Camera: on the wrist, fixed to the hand. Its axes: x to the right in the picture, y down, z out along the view.
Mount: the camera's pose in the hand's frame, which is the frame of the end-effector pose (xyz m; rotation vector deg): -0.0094 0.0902 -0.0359 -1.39 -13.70 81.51
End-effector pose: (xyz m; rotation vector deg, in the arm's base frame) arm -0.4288 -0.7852 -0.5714 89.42 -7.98 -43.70
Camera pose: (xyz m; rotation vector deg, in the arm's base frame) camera -0.3854 -0.7649 -0.4865 54.95 -71.27 11.74
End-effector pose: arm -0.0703 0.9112 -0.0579 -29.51 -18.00 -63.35
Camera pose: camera 0.0071 0.9305 -0.1141 -40.21 -4.25 19.14
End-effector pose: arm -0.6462 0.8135 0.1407 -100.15 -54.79 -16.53
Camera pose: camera -0.5785 0.7680 0.0873 -118.96 17.05 47.66
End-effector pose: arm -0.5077 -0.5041 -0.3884 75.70 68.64 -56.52
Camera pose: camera -0.4229 -0.4651 -0.3602 87.24 -4.61 -2.91
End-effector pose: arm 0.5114 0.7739 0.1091 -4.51 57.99 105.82
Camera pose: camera 0.4328 0.7284 0.1446 -55.77 -46.63 -154.63
